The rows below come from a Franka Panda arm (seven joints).
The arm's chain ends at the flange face. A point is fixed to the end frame.
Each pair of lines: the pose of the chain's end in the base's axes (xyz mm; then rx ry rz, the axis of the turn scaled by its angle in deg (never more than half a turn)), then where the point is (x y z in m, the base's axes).
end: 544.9 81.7 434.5 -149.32 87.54 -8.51
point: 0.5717 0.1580 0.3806
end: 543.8 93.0 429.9 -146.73 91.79 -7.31
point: 0.5742 0.1684 0.3766
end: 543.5 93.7 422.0 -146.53 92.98 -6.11
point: 0.5739 0.1688 0.3683
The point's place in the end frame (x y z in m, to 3 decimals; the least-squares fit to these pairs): -0.055 -0.052 0.061
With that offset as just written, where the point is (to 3 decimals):
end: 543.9 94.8 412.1 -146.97 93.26 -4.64
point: 0.573 0.170 0.358
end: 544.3 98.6 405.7 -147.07 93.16 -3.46
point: 0.573 0.174 0.352
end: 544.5 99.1 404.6 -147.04 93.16 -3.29
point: 0.573 0.175 0.351
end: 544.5 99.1 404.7 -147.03 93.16 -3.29
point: 0.573 0.175 0.351
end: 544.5 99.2 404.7 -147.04 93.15 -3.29
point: 0.573 0.175 0.351
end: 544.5 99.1 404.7 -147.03 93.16 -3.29
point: 0.573 0.175 0.351
